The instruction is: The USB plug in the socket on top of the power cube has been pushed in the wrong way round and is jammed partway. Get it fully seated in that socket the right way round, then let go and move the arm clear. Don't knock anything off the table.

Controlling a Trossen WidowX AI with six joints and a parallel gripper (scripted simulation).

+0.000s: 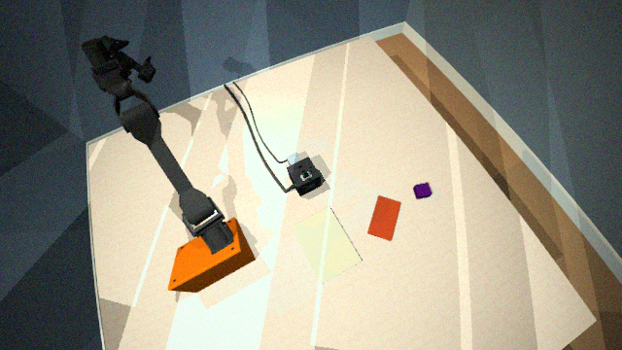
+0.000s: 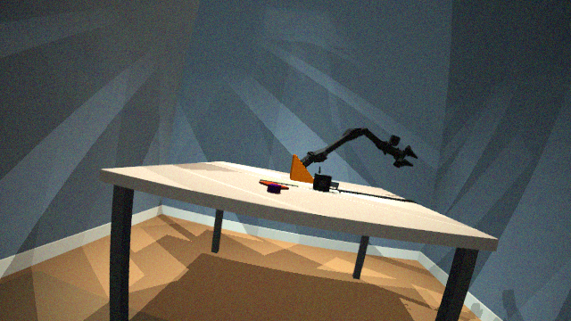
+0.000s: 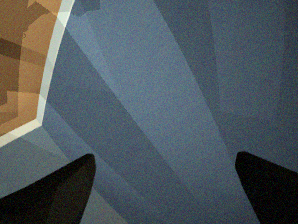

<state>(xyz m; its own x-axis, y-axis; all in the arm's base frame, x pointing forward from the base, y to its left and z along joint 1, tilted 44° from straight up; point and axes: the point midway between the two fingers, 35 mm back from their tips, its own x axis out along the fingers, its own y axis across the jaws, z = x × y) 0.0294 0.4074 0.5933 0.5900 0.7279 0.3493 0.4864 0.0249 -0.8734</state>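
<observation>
Now: the dark USB plug 690 mm to the right of my gripper tip, 240 mm ahead of it and 140 mm below it. Also, from my gripper tip: small purple cube (920 mm to the right, 520 mm ahead, 220 mm below); then pale sheet (870 mm to the right, 230 mm below, 180 mm ahead); then red-orange flat block (910 mm to the right, 370 mm ahead, 230 mm below).
</observation>
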